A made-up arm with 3 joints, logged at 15 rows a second.
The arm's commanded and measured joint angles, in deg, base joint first. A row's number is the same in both.
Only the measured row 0 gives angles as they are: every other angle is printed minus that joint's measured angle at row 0.
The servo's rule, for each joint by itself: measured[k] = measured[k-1] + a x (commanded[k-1-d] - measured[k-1]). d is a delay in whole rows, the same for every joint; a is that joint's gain. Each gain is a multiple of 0.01, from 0.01 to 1. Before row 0 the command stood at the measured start. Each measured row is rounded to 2 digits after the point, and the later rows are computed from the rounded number. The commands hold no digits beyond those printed.
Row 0, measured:
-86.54 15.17 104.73
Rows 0 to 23, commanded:
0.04 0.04 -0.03
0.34 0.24 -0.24
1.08 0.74 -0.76
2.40 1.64 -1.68
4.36 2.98 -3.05
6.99 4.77 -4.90
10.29 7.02 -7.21
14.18 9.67 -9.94
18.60 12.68 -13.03
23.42 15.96 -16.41
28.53 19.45 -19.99
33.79 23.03 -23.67
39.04 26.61 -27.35
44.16 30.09 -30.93
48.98 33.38 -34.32
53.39 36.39 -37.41
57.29 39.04 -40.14
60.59 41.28 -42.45
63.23 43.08 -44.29
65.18 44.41 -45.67
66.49 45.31 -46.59
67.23 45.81 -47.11
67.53 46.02 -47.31
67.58 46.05 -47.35
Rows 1 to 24, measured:
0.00 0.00 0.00
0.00 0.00 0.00
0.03 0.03 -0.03
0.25 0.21 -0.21
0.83 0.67 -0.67
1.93 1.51 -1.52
3.63 2.79 -2.81
5.98 4.51 -4.57
9.00 6.69 -6.79
12.63 9.28 -9.44
16.81 12.24 -12.46
21.44 15.48 -15.78
26.40 18.93 -19.32
31.57 22.50 -22.97
36.80 26.08 -26.65
41.95 29.57 -30.25
46.87 32.88 -33.67
51.43 35.93 -36.81
55.53 38.64 -39.61
59.07 40.94 -42.00
61.98 42.80 -43.92
64.22 44.20 -45.39
65.81 45.17 -46.40
66.80 45.73 -47.00
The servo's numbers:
d 2
a 0.70 0.87 0.84

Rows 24 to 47, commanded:
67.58 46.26 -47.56
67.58 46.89 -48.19
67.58 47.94 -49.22
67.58 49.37 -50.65
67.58 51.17 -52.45
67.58 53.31 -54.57
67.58 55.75 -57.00
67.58 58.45 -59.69
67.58 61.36 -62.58
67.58 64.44 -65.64
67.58 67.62 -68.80
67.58 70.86 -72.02
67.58 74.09 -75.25
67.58 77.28 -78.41
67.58 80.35 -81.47
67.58 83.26 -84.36
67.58 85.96 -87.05
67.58 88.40 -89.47
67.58 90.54 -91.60
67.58 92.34 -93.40
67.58 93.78 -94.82
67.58 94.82 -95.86
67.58 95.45 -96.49
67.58 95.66 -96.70
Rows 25 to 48, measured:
67.31 45.98 -47.26
67.50 46.04 -47.34
67.56 46.23 -47.52
67.57 46.80 -48.08
67.58 47.79 -49.04
67.58 49.16 -50.39
67.58 50.91 -52.12
67.58 53.00 -54.18
67.58 55.39 -56.55
67.58 58.05 -59.19
67.58 60.93 -62.04
67.58 63.98 -65.06
67.58 67.15 -68.20
67.58 70.38 -71.41
67.58 73.61 -74.64
67.58 76.80 -77.81
67.58 79.89 -80.88
67.58 82.82 -83.80
67.58 85.55 -86.53
67.58 88.03 -89.00
67.58 90.21 -91.18
67.58 92.06 -93.04
67.58 93.56 -94.54
67.58 94.66 -95.65

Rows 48 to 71, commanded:
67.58 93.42 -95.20
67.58 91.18 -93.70
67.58 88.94 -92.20
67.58 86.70 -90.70
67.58 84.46 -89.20
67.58 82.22 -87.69
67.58 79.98 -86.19
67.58 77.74 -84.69
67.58 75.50 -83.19
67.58 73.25 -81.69
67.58 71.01 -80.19
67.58 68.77 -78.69
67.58 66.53 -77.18
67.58 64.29 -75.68
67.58 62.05 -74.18
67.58 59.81 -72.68
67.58 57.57 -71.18
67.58 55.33 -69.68
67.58 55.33 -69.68
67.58 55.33 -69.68
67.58 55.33 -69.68
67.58 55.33 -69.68
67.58 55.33 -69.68
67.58 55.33 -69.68
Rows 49 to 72, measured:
67.58 95.35 -96.36
67.58 95.62 -96.65
67.58 93.71 -95.43
67.58 91.51 -93.98
67.58 89.27 -92.48
67.58 87.03 -90.98
67.58 84.79 -89.48
67.58 82.55 -87.98
67.58 80.31 -86.48
67.58 78.07 -84.98
67.58 75.83 -83.48
67.58 73.59 -81.98
67.58 71.35 -80.48
67.58 69.11 -78.98
67.58 66.87 -77.47
67.58 64.63 -75.97
67.58 62.39 -74.47
67.58 60.15 -72.97
67.58 57.91 -71.47
67.58 55.67 -69.97
67.58 55.37 -69.73
67.58 55.34 -69.69
67.58 55.33 -69.68
67.58 55.33 -69.68

